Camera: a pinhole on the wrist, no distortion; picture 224 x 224 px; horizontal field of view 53.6 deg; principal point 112.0 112.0 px. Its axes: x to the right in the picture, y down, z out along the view. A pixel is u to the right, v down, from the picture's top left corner.
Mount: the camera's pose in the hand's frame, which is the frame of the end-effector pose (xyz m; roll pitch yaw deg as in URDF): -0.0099 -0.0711 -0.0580 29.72 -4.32 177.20
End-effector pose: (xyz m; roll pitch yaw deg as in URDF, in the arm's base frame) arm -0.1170 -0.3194 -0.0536 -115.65 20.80 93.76
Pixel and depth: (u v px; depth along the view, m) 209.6 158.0 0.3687
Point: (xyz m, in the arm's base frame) -0.3620 -0.5302 -0.1738
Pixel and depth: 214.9 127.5 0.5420
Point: -0.4242 -0.6635 -0.3074
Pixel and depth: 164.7 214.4 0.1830
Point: -0.2679 -0.3698 -0.0551
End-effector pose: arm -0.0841 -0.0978 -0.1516 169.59 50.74 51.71
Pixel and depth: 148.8 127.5 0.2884
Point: -0.1166 -0.2871 -0.2484
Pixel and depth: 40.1 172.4 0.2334
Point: -0.1195 -0.1680 -0.3257
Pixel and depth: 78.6 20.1 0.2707
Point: 0.0341 -0.2326 -0.2499
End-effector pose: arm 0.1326 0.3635 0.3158 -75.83 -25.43 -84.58
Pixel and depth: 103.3 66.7 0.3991
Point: 0.4266 0.2977 0.2171
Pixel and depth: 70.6 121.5 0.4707
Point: 0.5193 0.2709 0.3238
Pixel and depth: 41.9 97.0 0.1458
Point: 0.1960 0.3284 0.3440
